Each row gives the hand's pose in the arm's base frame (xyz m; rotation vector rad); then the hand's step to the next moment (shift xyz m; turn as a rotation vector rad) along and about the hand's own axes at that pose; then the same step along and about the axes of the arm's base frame.
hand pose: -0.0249 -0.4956 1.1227 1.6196 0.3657 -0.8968
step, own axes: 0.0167 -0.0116 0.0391 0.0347 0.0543 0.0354
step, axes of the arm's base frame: -0.0105 -0.0375 -0.0207 0.0467 -0.0555 0.0123
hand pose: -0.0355 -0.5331 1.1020 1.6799 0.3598 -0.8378
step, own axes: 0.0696 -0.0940 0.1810 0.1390 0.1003 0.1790
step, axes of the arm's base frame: -0.0720 -0.1563 -0.1297 0.1001 -0.2235 -0.0380
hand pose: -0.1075 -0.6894 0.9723 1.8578 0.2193 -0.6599
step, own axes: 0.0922 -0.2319 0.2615 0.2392 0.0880 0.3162
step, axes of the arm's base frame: -0.1157 -0.1634 -0.3009 0.1316 -0.3595 -0.1355
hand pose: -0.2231 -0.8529 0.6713 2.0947 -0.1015 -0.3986
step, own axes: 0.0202 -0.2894 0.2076 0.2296 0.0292 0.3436
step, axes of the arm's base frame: -0.0726 -0.0203 -0.3487 0.1086 -0.3485 -0.1960
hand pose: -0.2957 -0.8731 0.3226 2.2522 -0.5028 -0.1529
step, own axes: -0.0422 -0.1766 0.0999 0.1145 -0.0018 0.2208
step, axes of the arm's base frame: -0.0113 0.0531 -0.2000 0.0459 -0.1983 -0.1429
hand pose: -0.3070 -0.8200 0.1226 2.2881 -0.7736 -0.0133
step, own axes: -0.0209 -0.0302 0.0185 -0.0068 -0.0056 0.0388
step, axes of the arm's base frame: -0.0054 0.0167 -0.0372 -0.0112 -0.0175 -0.0339
